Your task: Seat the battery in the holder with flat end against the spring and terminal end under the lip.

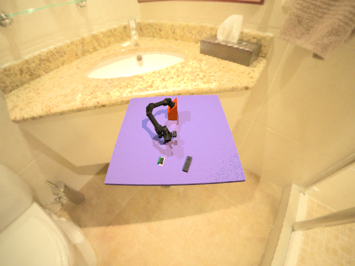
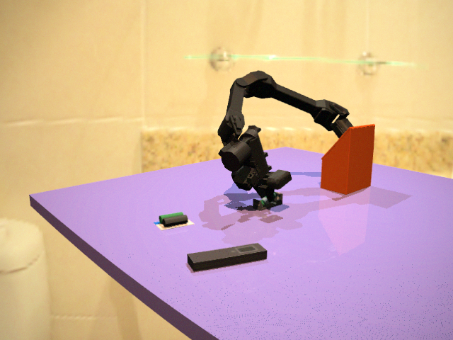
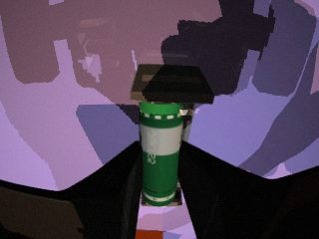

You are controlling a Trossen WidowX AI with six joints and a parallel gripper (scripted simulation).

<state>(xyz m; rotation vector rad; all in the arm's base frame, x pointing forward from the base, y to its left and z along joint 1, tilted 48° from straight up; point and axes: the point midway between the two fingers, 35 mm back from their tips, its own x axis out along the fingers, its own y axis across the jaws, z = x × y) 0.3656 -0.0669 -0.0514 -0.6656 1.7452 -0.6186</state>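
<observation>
Right now my gripper tip is 10 mm below the battery. The rest, counted from my gripper tip: card 290 mm ahead, 30 mm to the right, 10 mm below; black remote-like bar 290 mm ahead, 230 mm to the left.
</observation>
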